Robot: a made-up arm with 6 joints. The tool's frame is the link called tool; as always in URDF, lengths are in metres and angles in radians. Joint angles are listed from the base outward. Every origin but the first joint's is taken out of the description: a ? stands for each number. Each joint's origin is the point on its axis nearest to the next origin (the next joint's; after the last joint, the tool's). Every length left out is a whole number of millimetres.
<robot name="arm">
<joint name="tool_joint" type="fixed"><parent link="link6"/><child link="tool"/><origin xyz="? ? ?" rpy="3.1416 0 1.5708"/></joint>
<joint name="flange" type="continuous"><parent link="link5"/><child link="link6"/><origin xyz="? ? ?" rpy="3.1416 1.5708 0"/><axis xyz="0 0 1"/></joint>
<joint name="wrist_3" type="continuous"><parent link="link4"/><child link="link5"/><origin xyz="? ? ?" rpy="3.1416 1.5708 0"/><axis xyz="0 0 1"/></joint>
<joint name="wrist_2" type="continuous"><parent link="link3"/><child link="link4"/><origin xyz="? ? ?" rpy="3.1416 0 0"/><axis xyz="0 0 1"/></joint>
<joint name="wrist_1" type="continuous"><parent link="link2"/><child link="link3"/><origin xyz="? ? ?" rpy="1.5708 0 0"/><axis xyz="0 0 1"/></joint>
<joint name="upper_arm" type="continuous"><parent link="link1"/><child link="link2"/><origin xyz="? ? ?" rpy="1.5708 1.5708 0"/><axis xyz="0 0 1"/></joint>
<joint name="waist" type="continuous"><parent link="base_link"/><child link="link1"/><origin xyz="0 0.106 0.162" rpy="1.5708 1.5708 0"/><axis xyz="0 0 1"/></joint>
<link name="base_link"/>
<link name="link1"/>
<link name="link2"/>
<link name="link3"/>
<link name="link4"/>
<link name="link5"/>
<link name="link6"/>
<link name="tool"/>
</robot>
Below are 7 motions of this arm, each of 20 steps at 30 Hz.
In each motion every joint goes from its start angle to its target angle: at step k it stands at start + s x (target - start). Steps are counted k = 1, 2, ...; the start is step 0. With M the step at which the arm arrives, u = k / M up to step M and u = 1 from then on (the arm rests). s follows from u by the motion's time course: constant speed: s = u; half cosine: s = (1 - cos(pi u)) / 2; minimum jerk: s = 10 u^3 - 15 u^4 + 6 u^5.
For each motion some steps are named. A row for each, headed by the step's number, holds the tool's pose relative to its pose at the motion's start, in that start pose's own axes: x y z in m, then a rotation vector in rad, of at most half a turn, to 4 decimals.
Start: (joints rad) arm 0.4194 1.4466 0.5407 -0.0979 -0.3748 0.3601
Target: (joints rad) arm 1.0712 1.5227 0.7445 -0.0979 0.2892 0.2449
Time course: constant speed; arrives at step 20
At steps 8, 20:
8: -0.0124 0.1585 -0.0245 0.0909 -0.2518 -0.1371
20: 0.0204 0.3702 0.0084 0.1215 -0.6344 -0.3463

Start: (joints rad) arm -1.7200 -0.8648 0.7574 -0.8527 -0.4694 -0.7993
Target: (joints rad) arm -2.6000 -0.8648 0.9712 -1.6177 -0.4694 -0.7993
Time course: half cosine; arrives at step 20
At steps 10, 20:
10: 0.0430 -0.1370 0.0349 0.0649 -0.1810 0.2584
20: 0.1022 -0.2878 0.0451 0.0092 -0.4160 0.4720

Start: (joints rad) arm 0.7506 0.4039 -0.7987 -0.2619 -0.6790 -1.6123
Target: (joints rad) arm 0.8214 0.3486 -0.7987 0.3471 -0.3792 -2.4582
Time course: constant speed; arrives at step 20
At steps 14, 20:
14: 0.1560 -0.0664 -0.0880 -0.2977 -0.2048 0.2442
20: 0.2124 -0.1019 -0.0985 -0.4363 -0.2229 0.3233

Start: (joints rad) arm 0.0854 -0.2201 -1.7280 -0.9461 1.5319 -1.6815
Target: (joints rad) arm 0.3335 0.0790 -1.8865 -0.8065 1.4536 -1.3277
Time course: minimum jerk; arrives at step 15
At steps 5, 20:
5: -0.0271 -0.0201 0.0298 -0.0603 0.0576 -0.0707
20: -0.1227 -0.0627 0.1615 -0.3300 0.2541 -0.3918

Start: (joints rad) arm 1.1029 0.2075 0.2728 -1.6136 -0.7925 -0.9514
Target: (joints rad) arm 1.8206 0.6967 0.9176 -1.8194 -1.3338 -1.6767
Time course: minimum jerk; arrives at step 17
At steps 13, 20:
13: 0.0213 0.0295 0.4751 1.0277 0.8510 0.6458
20: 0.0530 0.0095 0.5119 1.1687 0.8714 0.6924

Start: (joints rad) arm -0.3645 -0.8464 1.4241 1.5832 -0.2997 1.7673
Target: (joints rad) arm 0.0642 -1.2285 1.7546 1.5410 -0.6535 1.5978
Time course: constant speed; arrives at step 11
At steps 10, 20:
10: 0.0475 0.2082 -0.1993 -0.0968 0.0014 0.9048
20: 0.0480 0.2377 -0.2142 -0.1002 -0.0153 0.9963

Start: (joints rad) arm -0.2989 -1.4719 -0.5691 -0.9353 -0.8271 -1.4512
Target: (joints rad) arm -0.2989 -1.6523 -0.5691 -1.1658 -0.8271 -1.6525
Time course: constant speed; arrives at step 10
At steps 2, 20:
2: -0.0136 -0.0317 0.0011 -0.0148 0.0099 0.0960
20: -0.0456 -0.1703 0.0126 -0.0854 0.0595 0.4747

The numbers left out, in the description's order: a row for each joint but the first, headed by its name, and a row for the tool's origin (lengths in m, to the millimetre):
tool: 0.055 -0.089 0
flange: -0.438 -0.022 0
wrist_3: -0.258 -0.118 0
wrist_2: 0.159 0.108 0
wrist_1: -0.213 -0.084 0
upper_arm: -0.312 -0.117 0

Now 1 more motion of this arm.
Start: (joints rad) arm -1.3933 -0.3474 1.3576 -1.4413 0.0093 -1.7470
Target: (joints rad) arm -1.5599 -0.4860 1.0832 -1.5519 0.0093 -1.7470
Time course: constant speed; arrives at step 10
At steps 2, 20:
2: -0.0129 0.0032 0.0018 -0.0356 0.0220 -0.0444
20: -0.0622 0.0224 0.0087 -0.1818 0.0989 -0.2301

